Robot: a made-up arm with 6 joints. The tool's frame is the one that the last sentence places.
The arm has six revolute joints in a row. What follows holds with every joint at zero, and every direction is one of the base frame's. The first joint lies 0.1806 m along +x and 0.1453 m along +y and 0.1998 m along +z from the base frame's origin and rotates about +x. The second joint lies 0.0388 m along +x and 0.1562 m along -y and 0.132 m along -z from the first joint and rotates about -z. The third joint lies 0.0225 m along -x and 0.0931 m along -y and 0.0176 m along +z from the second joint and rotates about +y. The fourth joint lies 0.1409 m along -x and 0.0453 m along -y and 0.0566 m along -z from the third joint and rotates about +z. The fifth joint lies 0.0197 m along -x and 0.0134 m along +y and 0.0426 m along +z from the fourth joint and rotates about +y. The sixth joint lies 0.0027 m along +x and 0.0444 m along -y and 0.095 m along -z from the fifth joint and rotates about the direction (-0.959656, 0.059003, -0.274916). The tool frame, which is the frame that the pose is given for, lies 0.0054 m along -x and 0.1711 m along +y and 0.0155 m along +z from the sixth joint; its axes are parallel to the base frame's.
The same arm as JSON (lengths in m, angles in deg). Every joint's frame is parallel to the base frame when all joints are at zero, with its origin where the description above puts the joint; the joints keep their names.
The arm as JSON. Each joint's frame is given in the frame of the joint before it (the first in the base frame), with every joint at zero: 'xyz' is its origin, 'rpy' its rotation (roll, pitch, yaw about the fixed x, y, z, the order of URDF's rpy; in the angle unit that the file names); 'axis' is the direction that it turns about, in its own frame. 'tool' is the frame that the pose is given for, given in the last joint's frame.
{"units": {"length": "m", "angle": "deg"}, "joints": [
  {"name": "joint 1", "type": "revolute", "origin": {"xyz": [0.1806, 0.1453, 0.1998], "rpy": [0.0, 0.0, 0.0]}, "axis": "+x"},
  {"name": "joint 2", "type": "revolute", "origin": {"xyz": [0.0388, -0.1562, -0.132], "rpy": [0.0, 0.0, 0.0]}, "axis": "-z"},
  {"name": "joint 3", "type": "revolute", "origin": {"xyz": [-0.0225, -0.0931, 0.0176], "rpy": [0.0, 0.0, 0.0]}, "axis": "+y"},
  {"name": "joint 4", "type": "revolute", "origin": {"xyz": [-0.1409, -0.0453, -0.0566], "rpy": [0.0, 0.0, 0.0]}, "axis": "+z"},
  {"name": "joint 5", "type": "revolute", "origin": {"xyz": [-0.0197, 0.0134, 0.0426], "rpy": [0.0, 0.0, 0.0]}, "axis": "+y"},
  {"name": "joint 6", "type": "revolute", "origin": {"xyz": [0.0027, -0.0444, -0.095], "rpy": [0.0, 0.0, 0.0]}, "axis": [-0.959664, 0.058998, -0.27489]}
], "tool": {"origin": {"xyz": [-0.0054, 0.1711, 0.0155], "rpy": [0.0, 0.0, 0.0]}}}

